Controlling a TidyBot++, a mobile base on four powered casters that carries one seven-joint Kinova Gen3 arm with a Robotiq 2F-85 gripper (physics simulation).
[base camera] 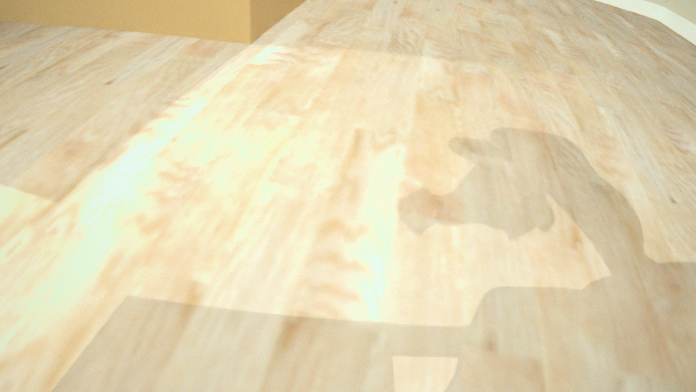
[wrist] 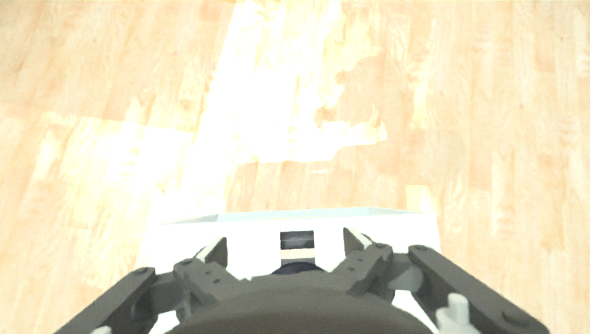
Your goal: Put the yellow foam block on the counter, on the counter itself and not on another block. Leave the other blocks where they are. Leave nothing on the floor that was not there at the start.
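Frame: origin at the arm's base, x left, y back, z up, level; metres.
Where they show: gripper, fingertip midpoint: (wrist: 286, 244).
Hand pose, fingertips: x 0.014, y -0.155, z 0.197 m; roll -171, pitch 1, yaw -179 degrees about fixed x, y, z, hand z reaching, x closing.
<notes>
After its pixels a point has its place.
My gripper (wrist: 286, 244) {x 0.014, y -0.155, z 0.197 m} is open in the wrist view, its two dark fingers wide apart with no object between them. It hangs above the white top of my own base. The yellow foam block, the other blocks and the counter cannot be made out in either view.
Light wooden floor (base camera: 310, 200) {x 0.021, y -0.493, z -0.397 m} (wrist: 475, 100) {x -0.745, y -0.544, z -0.397 m} spreads ahead, with bright sun patches and the arm's shadow on it. A tan, box-like structure or wall corner (base camera: 125, 17) {x 0.554, y -1.073, z -0.360 m} stands at the upper left of the base camera view. A white baseboard (base camera: 650, 14) {x -1.971, y -2.540, z -0.378 m} runs at the upper right.
</notes>
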